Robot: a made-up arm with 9 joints. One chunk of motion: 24 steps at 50 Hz.
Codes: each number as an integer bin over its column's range. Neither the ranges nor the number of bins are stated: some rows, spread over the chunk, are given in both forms.
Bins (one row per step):
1: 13 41 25 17 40 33 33 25 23
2: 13 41 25 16 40 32 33 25 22
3: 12 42 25 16 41 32 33 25 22
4: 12 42 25 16 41 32 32 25 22
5: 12 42 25 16 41 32 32 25 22
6: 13 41 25 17 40 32 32 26 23
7: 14 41 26 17 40 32 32 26 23
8: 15 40 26 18 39 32 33 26 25
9: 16 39 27 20 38 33 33 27 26
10: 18 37 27 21 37 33 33 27 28
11: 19 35 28 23 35 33 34 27 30
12: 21 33 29 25 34 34 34 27 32
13: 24 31 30 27 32 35 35 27 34
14: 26 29 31 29 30 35 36 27 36
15: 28 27 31 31 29 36 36 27 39
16: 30 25 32 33 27 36 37 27 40
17: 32 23 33 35 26 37 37 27 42
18: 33 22 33 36 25 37 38 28 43
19: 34 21 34 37 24 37 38 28 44
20: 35 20 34 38 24 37 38 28 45
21: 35 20 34 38 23 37 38 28 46
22: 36 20 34 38 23 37 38 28 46
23: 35 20 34 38 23 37 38 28 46
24: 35 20 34 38 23 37 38 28 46
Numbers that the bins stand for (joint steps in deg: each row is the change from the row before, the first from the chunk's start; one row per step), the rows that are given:
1: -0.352 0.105 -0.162 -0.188 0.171 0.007 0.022 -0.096 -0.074
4: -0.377 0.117 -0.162 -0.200 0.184 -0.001 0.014 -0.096 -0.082
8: -0.303 0.093 -0.143 -0.177 0.158 -0.001 0.022 -0.085 -0.058
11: -0.206 0.036 -0.106 -0.121 0.106 0.007 0.030 -0.073 -0.017
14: -0.034 -0.034 -0.049 -0.053 0.040 0.023 0.046 -0.073 0.031
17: 0.112 -0.103 -0.012 0.014 -0.012 0.040 0.054 -0.073 0.080
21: 0.186 -0.138 0.007 0.048 -0.051 0.040 0.062 -0.061 0.112
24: 0.186 -0.138 0.007 0.048 -0.051 0.040 0.062 -0.061 0.112
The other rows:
2: -0.352 0.105 -0.162 -0.200 0.171 -0.001 0.022 -0.096 -0.082
3: -0.377 0.117 -0.162 -0.200 0.184 -0.001 0.022 -0.096 -0.082
5: -0.377 0.117 -0.162 -0.200 0.184 -0.001 0.014 -0.096 -0.082
6: -0.352 0.105 -0.162 -0.188 0.171 -0.001 0.014 -0.085 -0.074
7: -0.328 0.105 -0.143 -0.188 0.171 -0.001 0.014 -0.085 -0.074
9: -0.279 0.082 -0.124 -0.155 0.145 0.007 0.022 -0.073 -0.050
10: -0.230 0.059 -0.124 -0.143 0.132 0.007 0.022 -0.073 -0.033
12: -0.157 0.012 -0.087 -0.098 0.093 0.015 0.030 -0.073 -0.001
13: -0.083 -0.011 -0.068 -0.076 0.067 0.023 0.038 -0.073 0.015
15: 0.014 -0.057 -0.049 -0.031 0.027 0.031 0.046 -0.073 0.056
16: 0.063 -0.080 -0.031 -0.008 0.001 0.031 0.054 -0.073 0.064
18: 0.137 -0.115 -0.012 0.026 -0.025 0.040 0.062 -0.061 0.088
19: 0.161 -0.127 0.007 0.037 -0.038 0.040 0.062 -0.061 0.096
20: 0.186 -0.138 0.007 0.048 -0.038 0.040 0.062 -0.061 0.104
22: 0.210 -0.138 0.007 0.048 -0.051 0.040 0.062 -0.061 0.112
23: 0.186 -0.138 0.007 0.048 -0.051 0.040 0.062 -0.061 0.112

